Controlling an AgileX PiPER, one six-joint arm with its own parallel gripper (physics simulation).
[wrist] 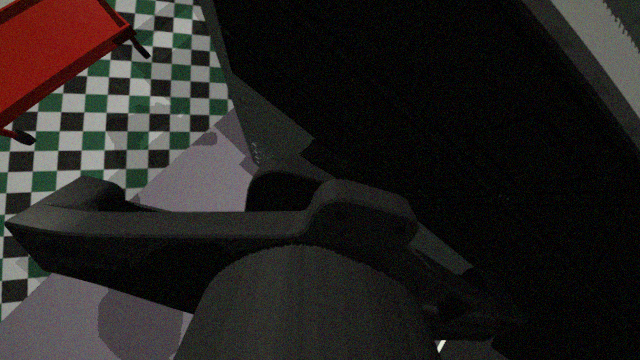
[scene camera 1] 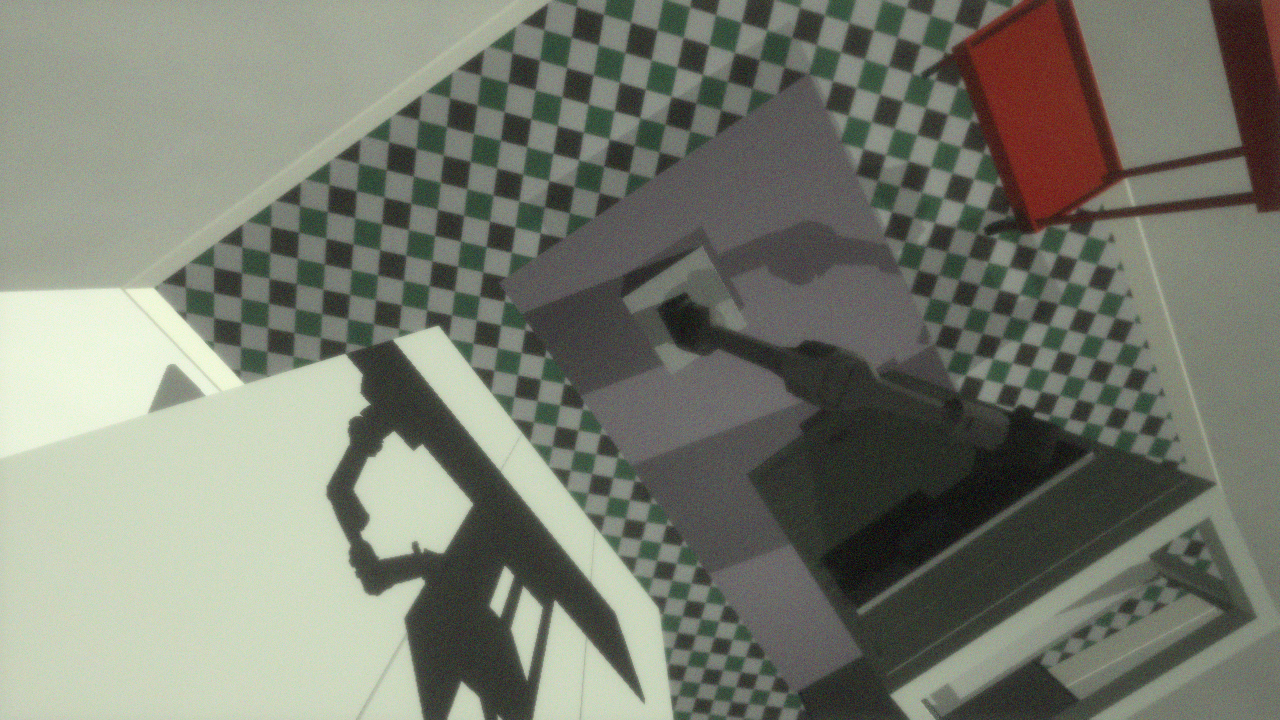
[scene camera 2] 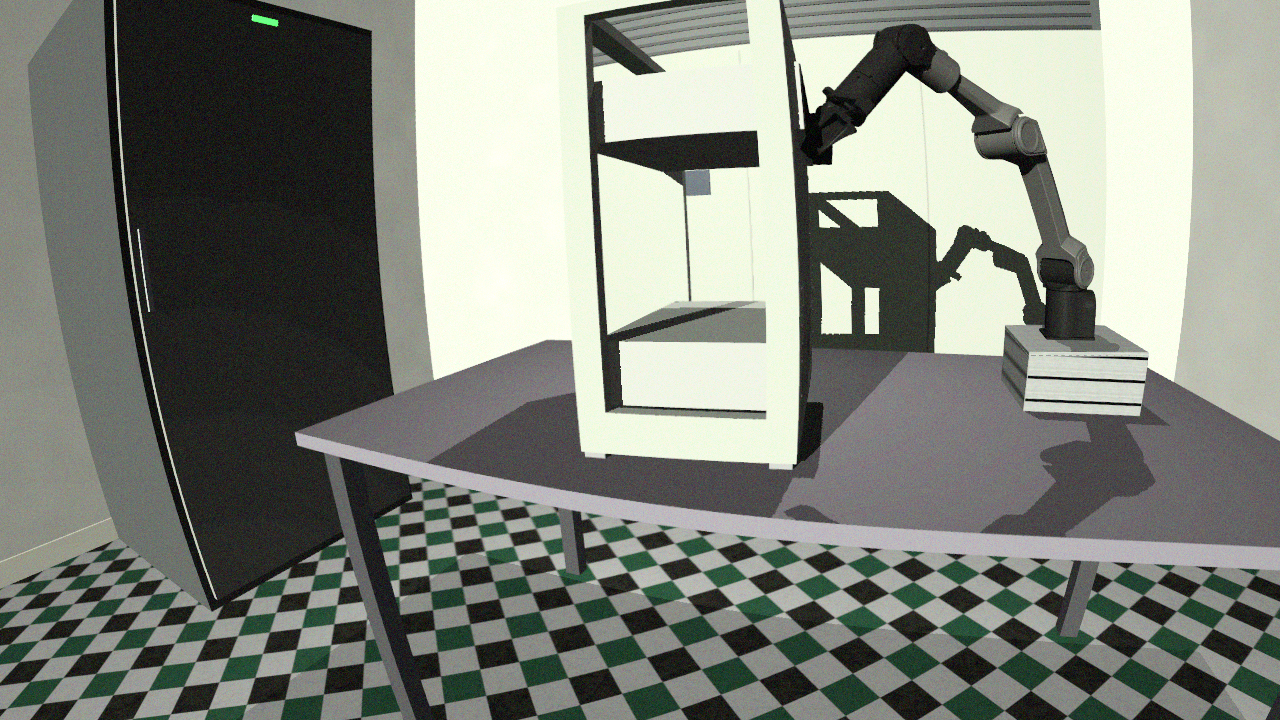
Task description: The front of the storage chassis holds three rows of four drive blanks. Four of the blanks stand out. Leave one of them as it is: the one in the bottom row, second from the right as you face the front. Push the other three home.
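Note:
The storage chassis appears to be the upper pale box in the open rack in scene camera 2. Its front faces the arm and is seen edge-on, so no drive blank can be made out. My gripper is at the rack's front edge, at about the height of the upper box, pointing down and toward the front. It is dark, and its fingertips cannot be separated. In the wrist view a large black surface fills the right side, and the dark gripper body crosses the lower part; no blanks are readable there.
A second pale box sits low in the rack. The arm stands on a white block on the purple-grey table. A black cabinet is at the left. A red chair stands beyond the table.

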